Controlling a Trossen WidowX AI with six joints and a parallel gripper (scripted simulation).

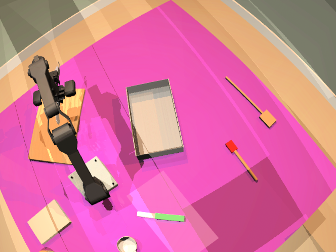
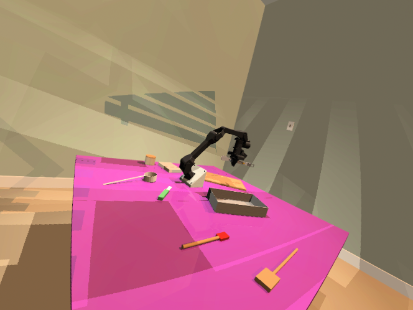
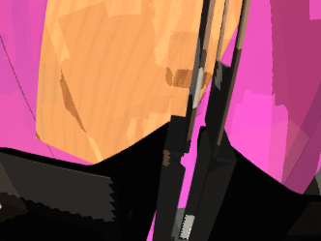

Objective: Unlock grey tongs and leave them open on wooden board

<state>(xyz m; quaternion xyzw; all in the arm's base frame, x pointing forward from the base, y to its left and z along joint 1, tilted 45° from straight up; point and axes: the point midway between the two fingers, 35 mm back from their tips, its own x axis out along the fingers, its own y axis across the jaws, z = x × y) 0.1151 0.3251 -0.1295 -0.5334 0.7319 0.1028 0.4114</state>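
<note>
The wooden board is 8 cm behind my gripper tip, 4 cm to the left of it and 15 cm below it. From my gripper tip the other things lie so: white block: 38 cm behind, 30 cm to the right, 15 cm below; green-handled tool: 1 cm ahead, 56 cm to the right, 15 cm below.
</note>
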